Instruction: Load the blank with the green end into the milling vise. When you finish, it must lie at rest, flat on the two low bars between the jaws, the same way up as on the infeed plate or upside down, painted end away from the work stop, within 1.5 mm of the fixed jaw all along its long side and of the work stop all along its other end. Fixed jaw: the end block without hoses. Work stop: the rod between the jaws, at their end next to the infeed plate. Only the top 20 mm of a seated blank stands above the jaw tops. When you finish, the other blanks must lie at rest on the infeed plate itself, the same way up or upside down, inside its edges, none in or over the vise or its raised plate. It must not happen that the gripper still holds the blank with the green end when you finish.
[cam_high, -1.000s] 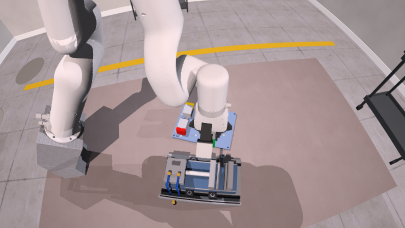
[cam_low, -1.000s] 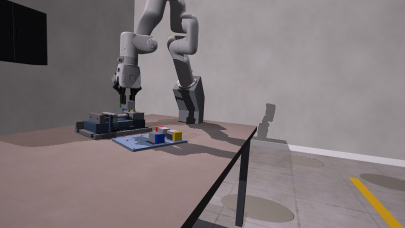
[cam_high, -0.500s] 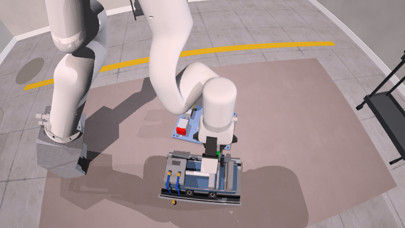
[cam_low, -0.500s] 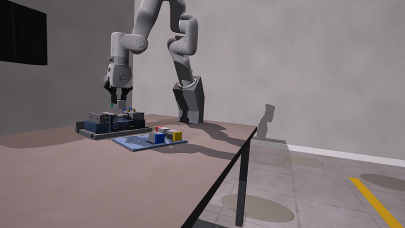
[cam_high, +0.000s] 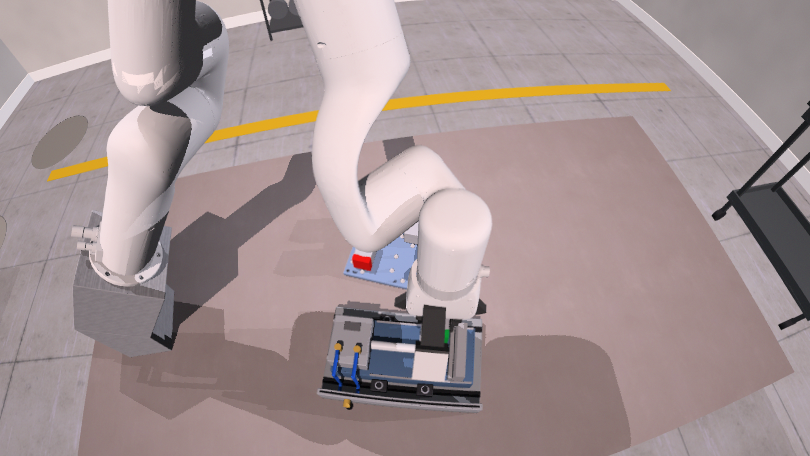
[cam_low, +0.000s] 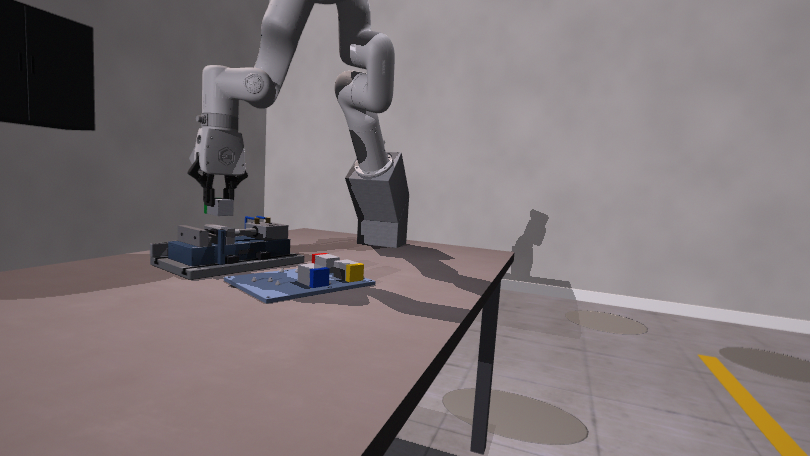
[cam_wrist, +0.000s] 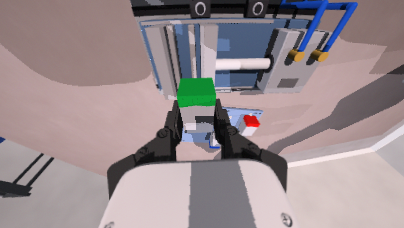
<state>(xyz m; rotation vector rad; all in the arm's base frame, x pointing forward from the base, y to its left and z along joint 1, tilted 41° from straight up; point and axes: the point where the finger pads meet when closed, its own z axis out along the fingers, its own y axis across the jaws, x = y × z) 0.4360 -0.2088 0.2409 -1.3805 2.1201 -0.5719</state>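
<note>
Now: hand 90 mm above the moving jaw, 30 mm past it and 20 mm to the left of it. Round my hand: work stop rod (80 mm below, 20 mm ahead, 10 mm to the left); then green-ended blank (20 mm below); then fixed jaw (90 mm below, 40 mm to the right, 30 mm ahead).
</note>
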